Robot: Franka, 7 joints.
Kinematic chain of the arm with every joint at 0, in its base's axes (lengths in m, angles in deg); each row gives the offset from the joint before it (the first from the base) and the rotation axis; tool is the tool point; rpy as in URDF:
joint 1: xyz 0 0 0.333 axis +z
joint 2: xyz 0 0 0 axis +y
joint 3: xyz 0 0 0.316 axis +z
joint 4: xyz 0.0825 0 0 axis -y
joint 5: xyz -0.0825 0 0.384 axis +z
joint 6: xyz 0 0 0 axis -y
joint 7: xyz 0.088 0 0 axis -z
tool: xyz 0 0 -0.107 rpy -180 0 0
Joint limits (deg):
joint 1: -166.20..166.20
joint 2: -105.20..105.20
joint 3: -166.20..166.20
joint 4: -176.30..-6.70
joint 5: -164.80..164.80
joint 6: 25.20..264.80
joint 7: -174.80..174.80
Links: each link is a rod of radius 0.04 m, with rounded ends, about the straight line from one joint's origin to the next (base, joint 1, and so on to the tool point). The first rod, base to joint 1, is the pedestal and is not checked.
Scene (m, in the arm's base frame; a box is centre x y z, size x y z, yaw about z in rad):
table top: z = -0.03
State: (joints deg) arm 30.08 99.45 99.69 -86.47 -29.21 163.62 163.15
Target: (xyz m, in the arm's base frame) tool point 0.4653 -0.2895 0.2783
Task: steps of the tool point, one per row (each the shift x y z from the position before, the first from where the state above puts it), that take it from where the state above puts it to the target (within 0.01 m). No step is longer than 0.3 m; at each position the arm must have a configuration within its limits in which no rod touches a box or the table.
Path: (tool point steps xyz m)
1: 0.0887 -0.0482 -0.0205
2: 0.1235 -0.0876 -0.0555
3: 0.1350 -0.1559 -0.0563
4: 0.0947 -0.2297 -0.0290
5: 0.0009 -0.2684 0.0123
6: -0.1156 -0.2410 0.0498

